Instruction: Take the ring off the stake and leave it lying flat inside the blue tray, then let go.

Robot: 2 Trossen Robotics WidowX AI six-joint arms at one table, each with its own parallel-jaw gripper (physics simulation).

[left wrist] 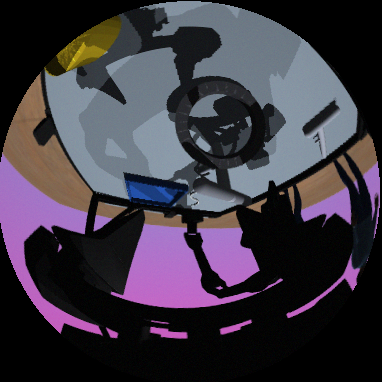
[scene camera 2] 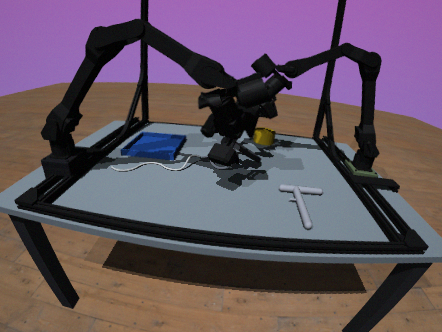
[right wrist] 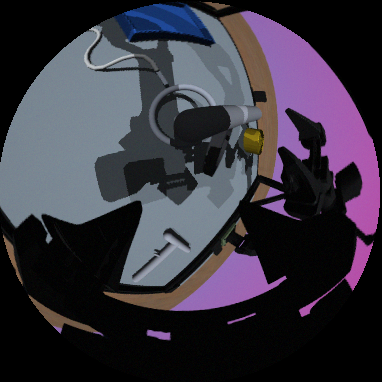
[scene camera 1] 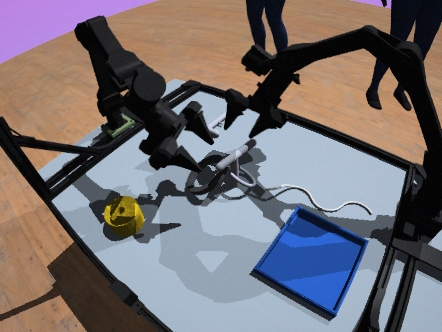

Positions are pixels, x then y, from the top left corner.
a yellow spool [scene camera 1: 123, 214]: on the table
